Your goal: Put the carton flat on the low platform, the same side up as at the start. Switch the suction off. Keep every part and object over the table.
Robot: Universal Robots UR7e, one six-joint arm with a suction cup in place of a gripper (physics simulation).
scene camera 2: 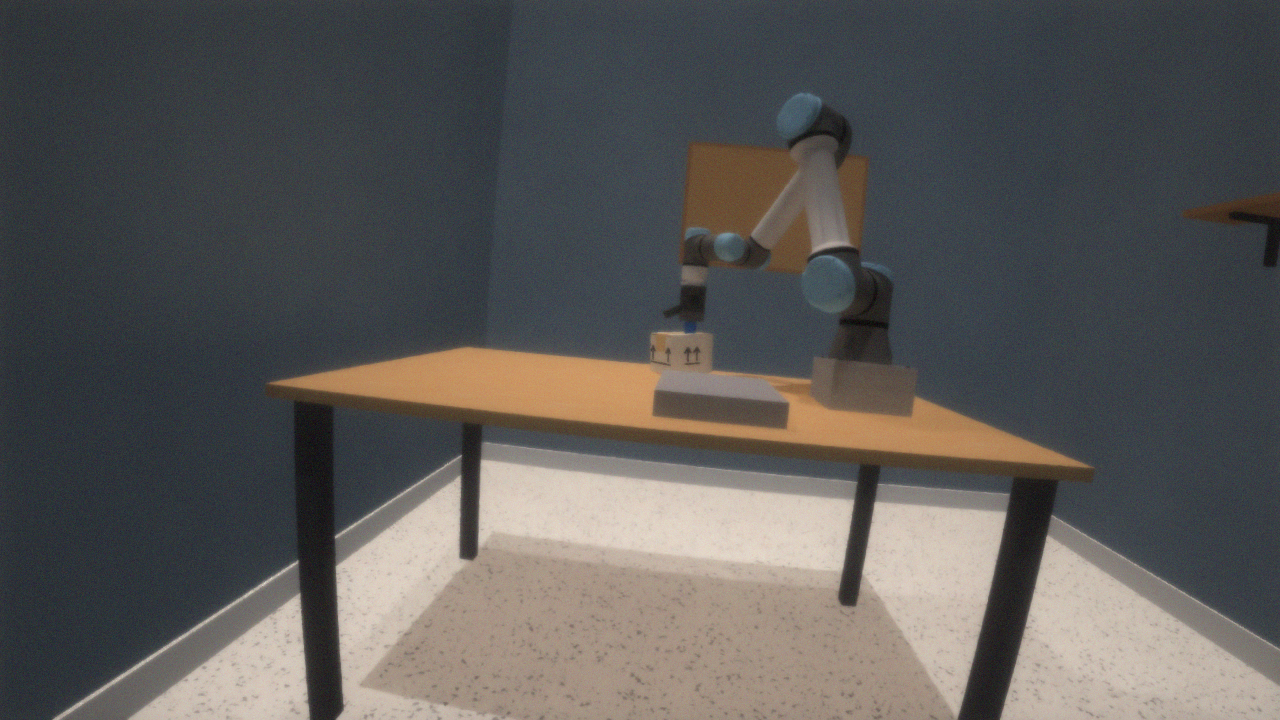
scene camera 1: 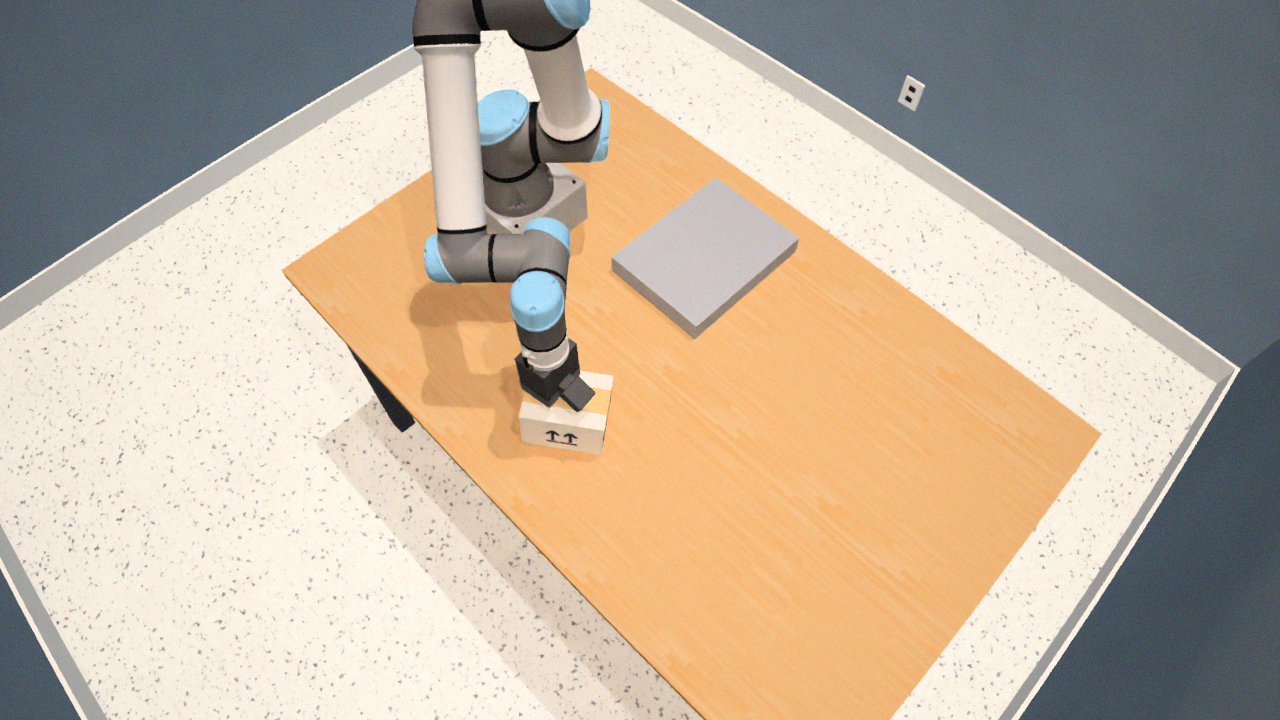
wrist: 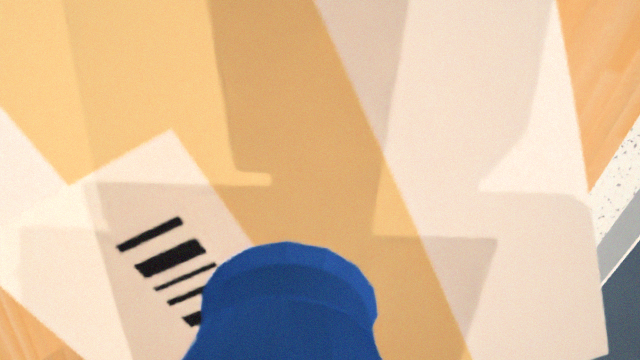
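Where they show: hand at its tool point: [wrist: 289, 264]; arm's base at its link origin: [scene camera 2: 859, 361] [scene camera 1: 518, 189].
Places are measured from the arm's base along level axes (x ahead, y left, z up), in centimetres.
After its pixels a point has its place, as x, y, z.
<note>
The white carton [scene camera 1: 537, 431] @[38.7, -38.6, -3.1] [scene camera 2: 680, 353] @[40.8, -25.1, -3.7] [wrist: 465, 90] @[42.1, -35.1, 1.6] has a tan tape band and a barcode label on top. Its side arrows point up, and it looks level. My gripper [scene camera 1: 547, 379] @[37.8, -32.6, 0.7] [scene camera 2: 690, 327] [wrist: 290, 300], a black body with a blue suction cup, is upright over the carton. The cup looks squeezed short against the carton's top, beside the label, and holds it. Whether the carton's underside touches the table cannot be told. The low grey platform [scene camera 1: 707, 250] @[38.4, 14.8, -5.8] [scene camera 2: 720, 408] @[40.0, 31.4, -8.0] bears nothing. It does not show in the wrist view.
The wooden table [scene camera 1: 805, 465] @[79.4, -11.7, -10.6] [scene camera 2: 465, 385] @[89.9, 13.9, -10.6] carries the arm's base [scene camera 1: 565, 207] @[9.7, 3.6, -2.3] [scene camera 2: 863, 386] @[3.4, 10.5, -4.6] near one end. The platform lies beside the base, across the table from the carton. The carton is near the table's long edge. A wall shelf [scene camera 2: 1239, 207] shows at the right.
</note>
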